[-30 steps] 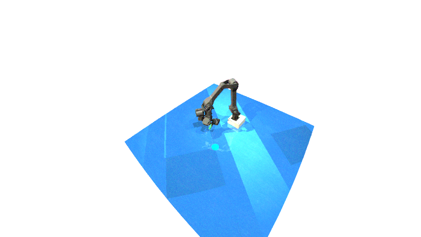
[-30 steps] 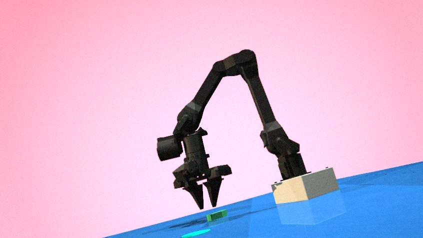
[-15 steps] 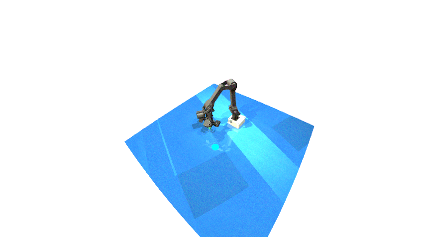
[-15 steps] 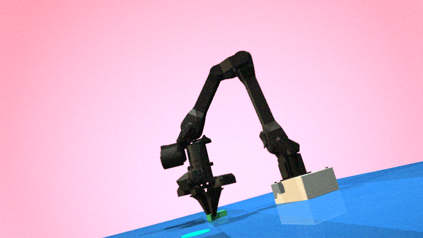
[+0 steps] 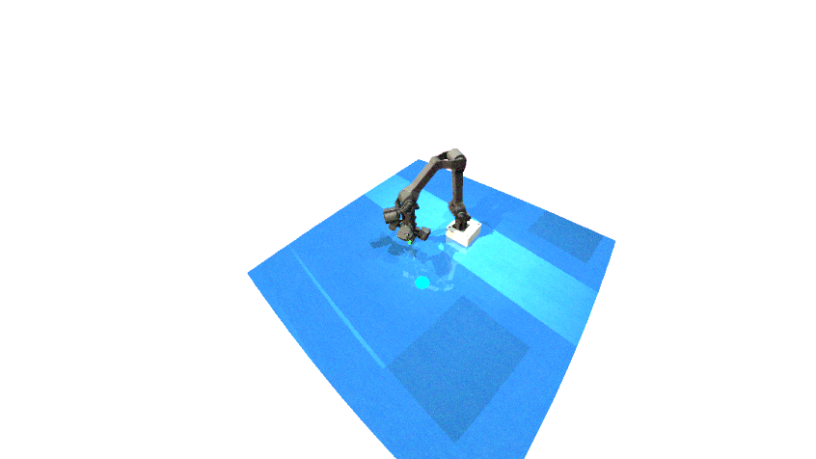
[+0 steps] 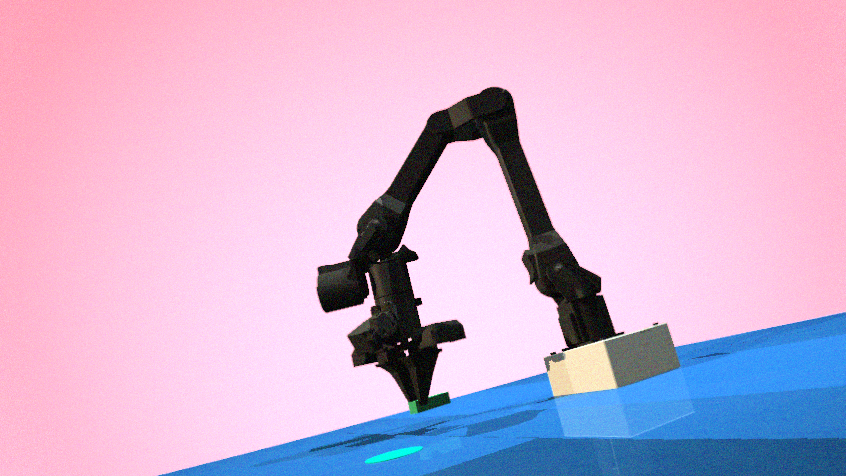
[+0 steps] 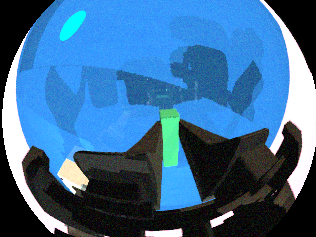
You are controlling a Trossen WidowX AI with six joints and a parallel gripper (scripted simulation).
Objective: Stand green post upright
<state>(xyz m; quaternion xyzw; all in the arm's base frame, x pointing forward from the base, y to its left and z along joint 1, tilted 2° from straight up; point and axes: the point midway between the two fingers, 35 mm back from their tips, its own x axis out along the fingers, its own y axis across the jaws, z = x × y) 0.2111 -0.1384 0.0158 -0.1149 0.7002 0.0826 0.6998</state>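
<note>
My gripper tip is 18 cm to the right of the cyan circle, 12 cm short of it and 3 cm above it. Round my gripper tip: green post 2 cm behind, 1 cm to the right.
</note>
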